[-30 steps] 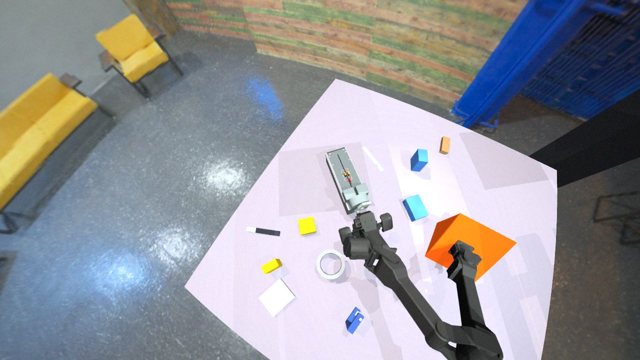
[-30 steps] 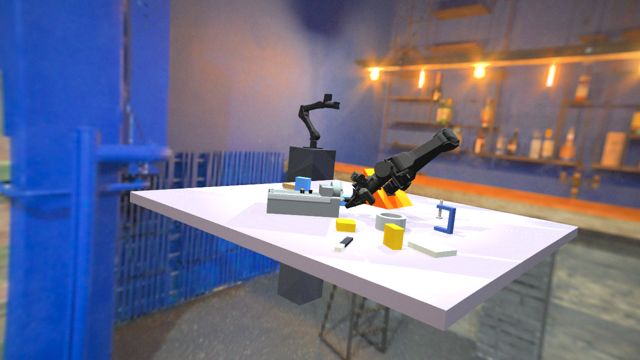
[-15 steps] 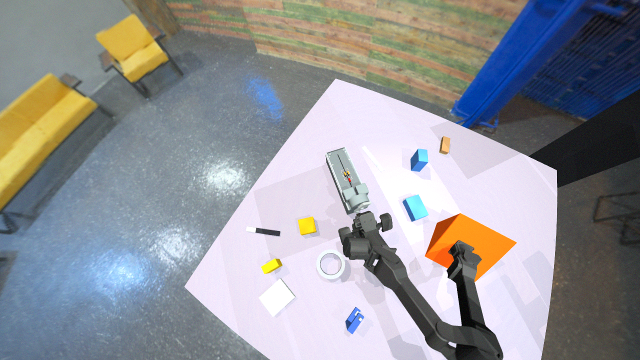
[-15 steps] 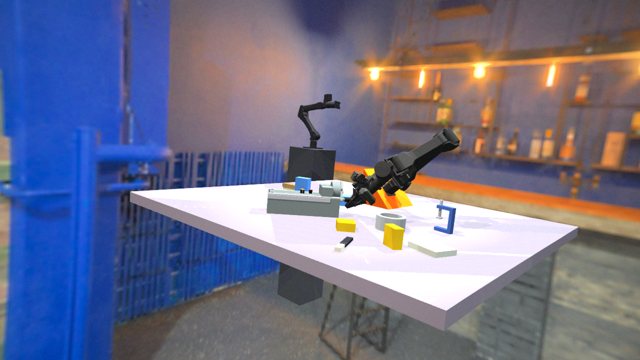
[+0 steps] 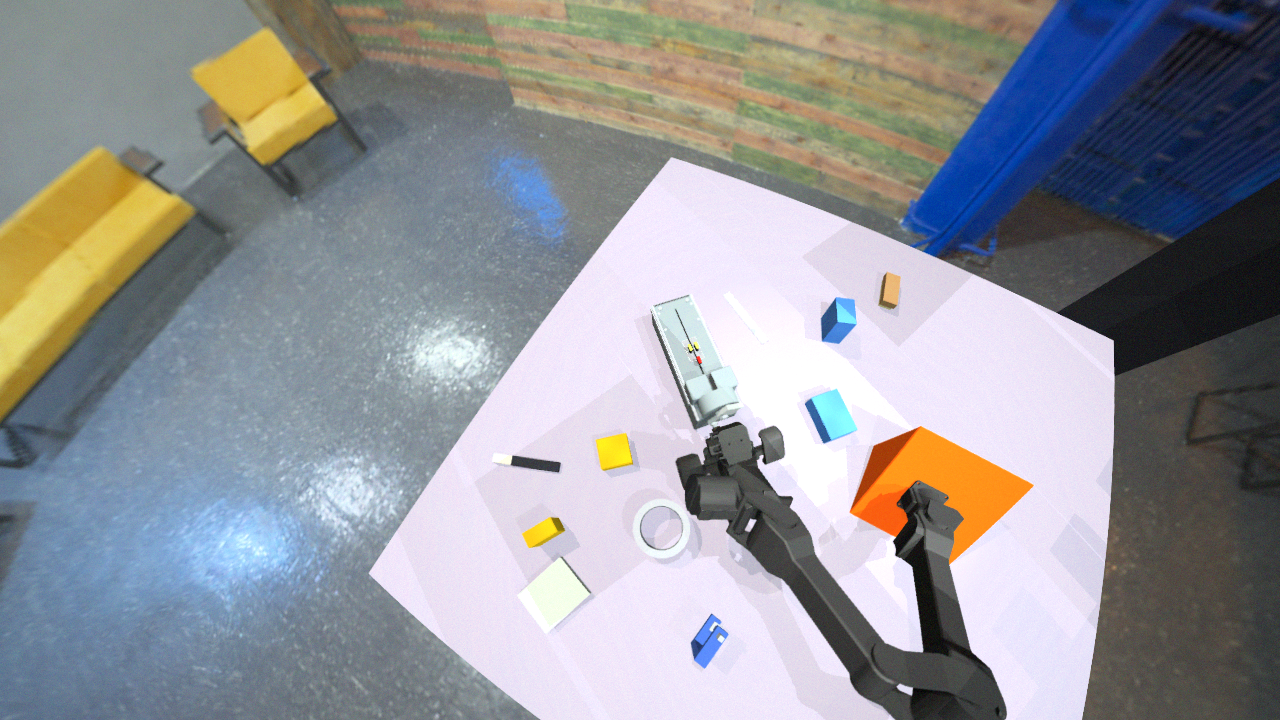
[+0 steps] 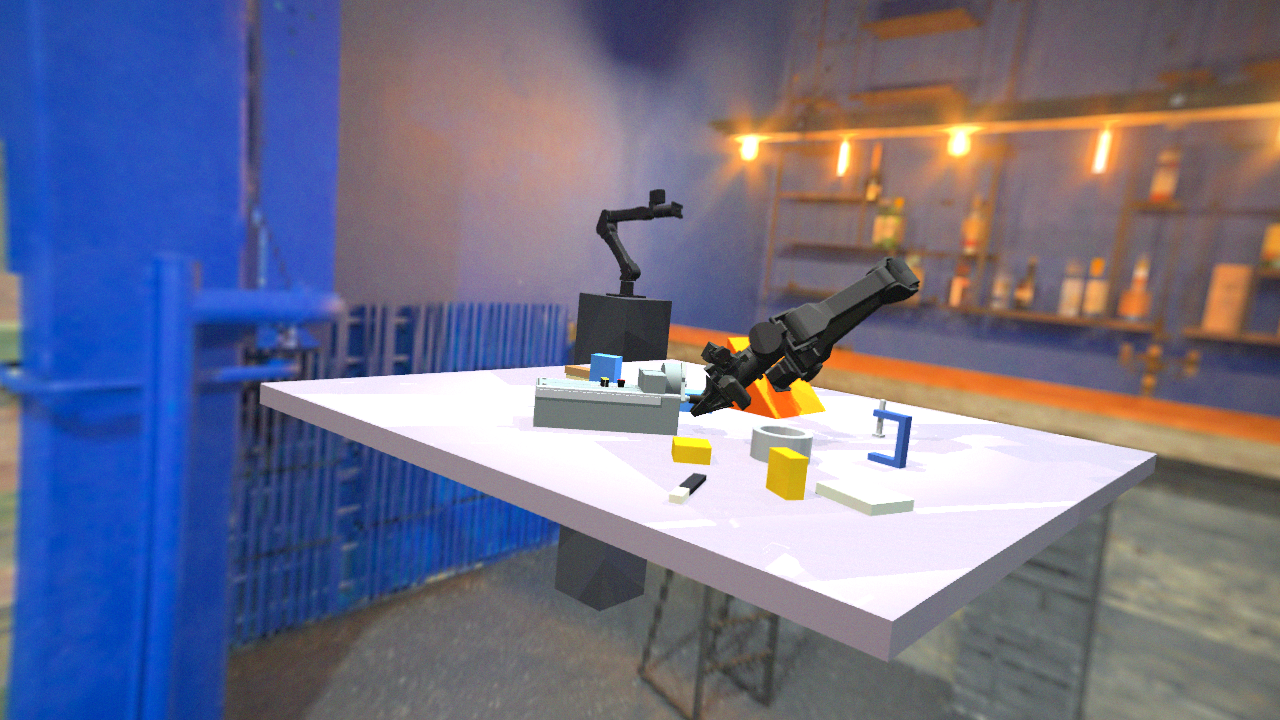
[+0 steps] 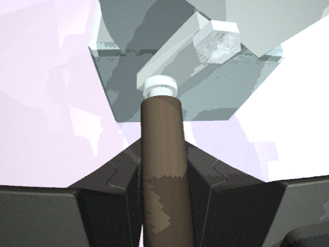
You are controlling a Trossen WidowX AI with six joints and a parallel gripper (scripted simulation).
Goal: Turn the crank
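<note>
Right now my gripper tip is 1 cm past the brown crank handle, 1 cm to the right of it and 3 cm below it. The rest, counted from my gripper tip: metal strip 6 cm ahead, 29 cm to the right, 4 cm below; then blue clamp 15 cm behind, 32 cm to the left, 2 cm above; then red pointer 9 cm ahead, 10 cm to the right, 5 cm above.
</note>
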